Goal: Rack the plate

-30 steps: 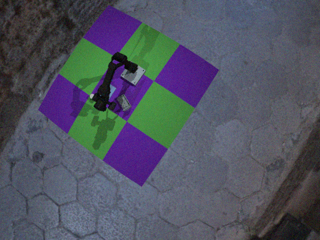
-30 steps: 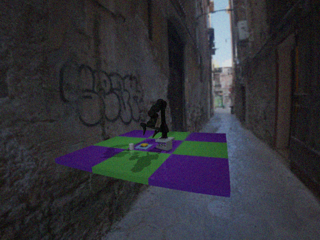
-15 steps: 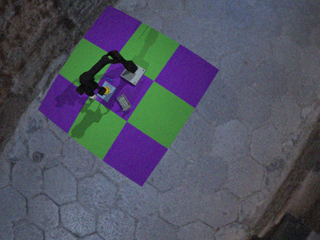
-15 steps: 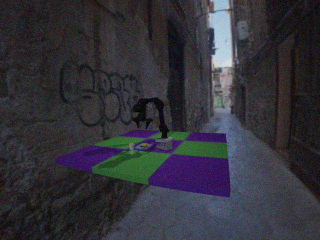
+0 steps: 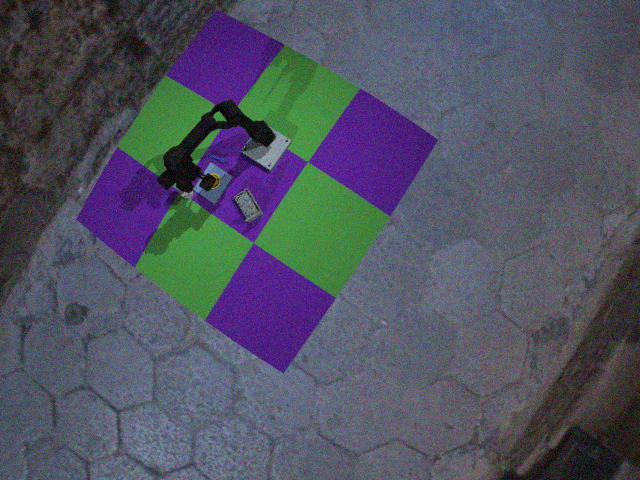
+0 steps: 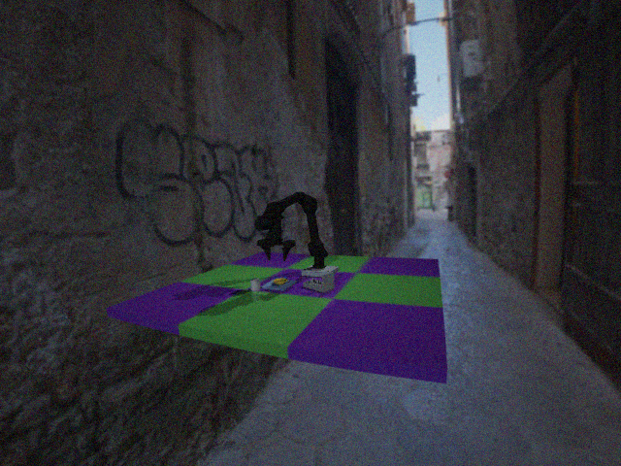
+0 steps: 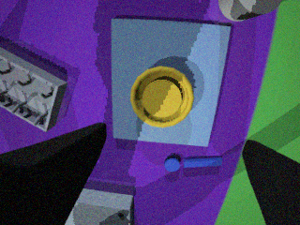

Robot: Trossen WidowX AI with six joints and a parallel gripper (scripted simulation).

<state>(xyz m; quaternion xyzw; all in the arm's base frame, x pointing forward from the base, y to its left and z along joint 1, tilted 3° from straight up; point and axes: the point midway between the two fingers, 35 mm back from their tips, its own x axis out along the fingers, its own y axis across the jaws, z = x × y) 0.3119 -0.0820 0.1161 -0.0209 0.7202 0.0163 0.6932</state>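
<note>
My gripper tip is 10 cm above the yellow plate, 1 cm to the right of it and 1 cm past it. From my gripper tip the other things lie so: blue mat: 12 cm below, 1 cm to the left; then grey dish rack: 21 cm to the left, 10 cm below, 2 cm behind; then small white cup: 11 cm ahead, 10 cm below, 6 cm to the right.
</note>
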